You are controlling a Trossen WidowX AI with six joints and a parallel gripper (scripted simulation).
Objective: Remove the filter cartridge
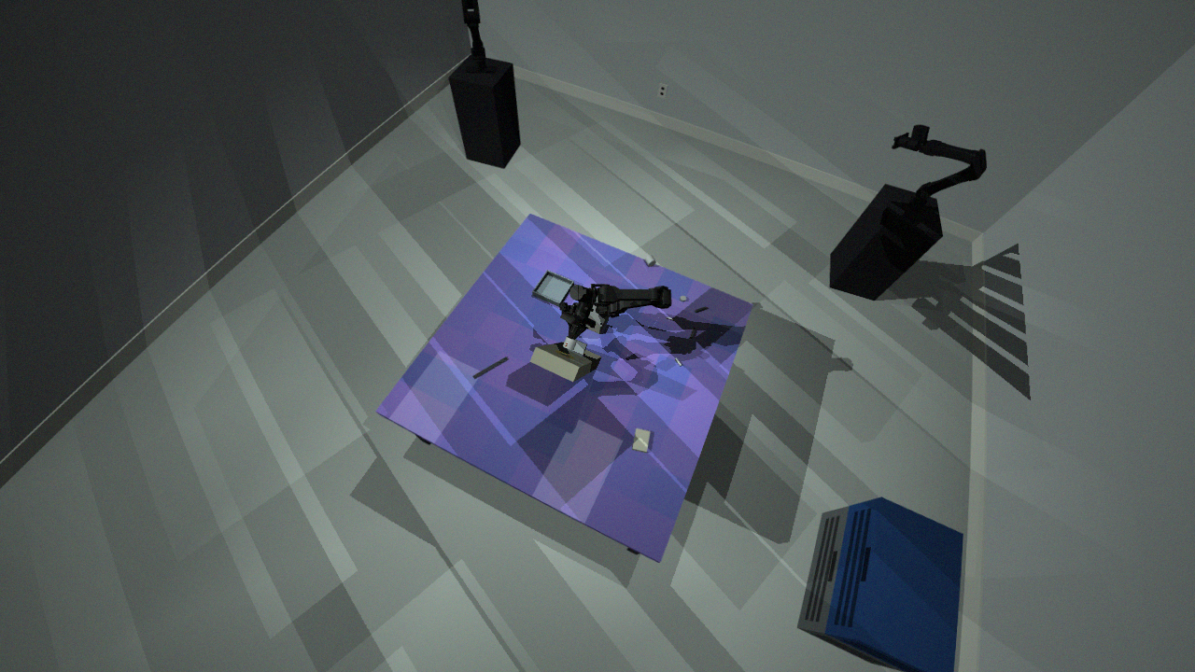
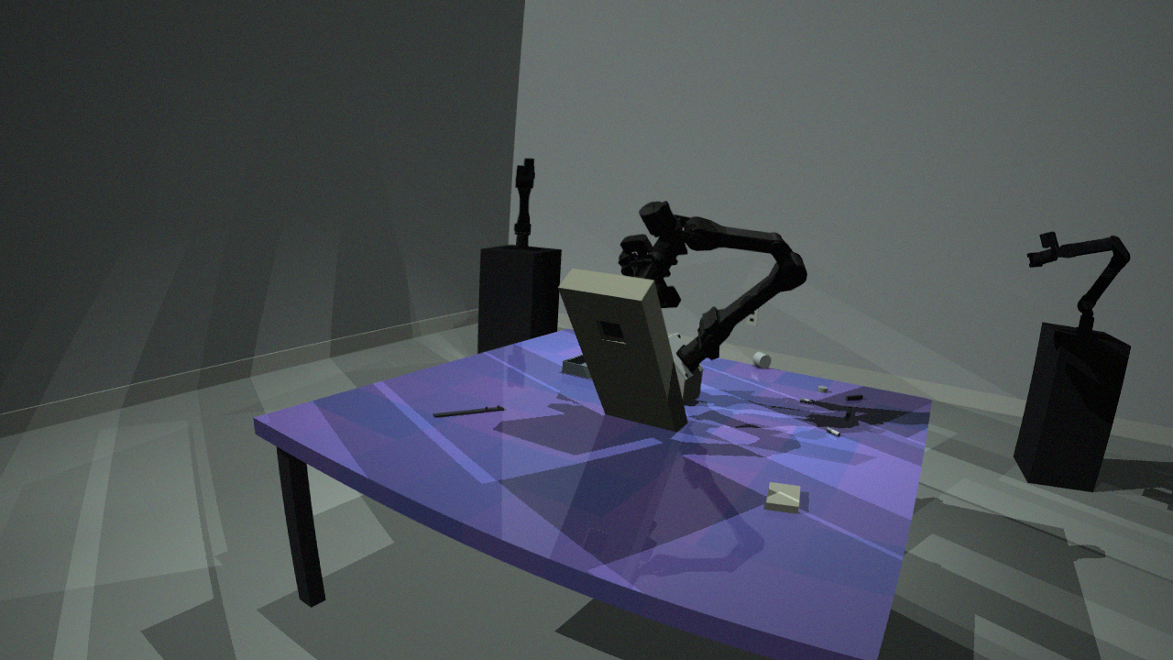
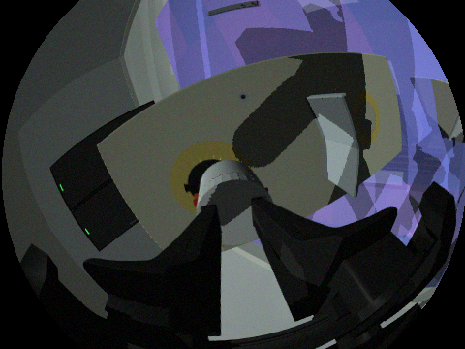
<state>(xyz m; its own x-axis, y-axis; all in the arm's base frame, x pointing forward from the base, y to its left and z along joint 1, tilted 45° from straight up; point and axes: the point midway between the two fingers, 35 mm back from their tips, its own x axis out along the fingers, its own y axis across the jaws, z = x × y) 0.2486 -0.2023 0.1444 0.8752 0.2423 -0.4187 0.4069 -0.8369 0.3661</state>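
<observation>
The grey round filter cartridge is 1 cm ahead of my gripper tip and 1 cm below it. Also, from my gripper tip: small can 73 cm behind, 19 cm to the left, 27 cm below; then beige block 20 cm ahead, 38 cm to the left, 28 cm below; then tan service panel 2 cm ahead, 10 cm below.
</observation>
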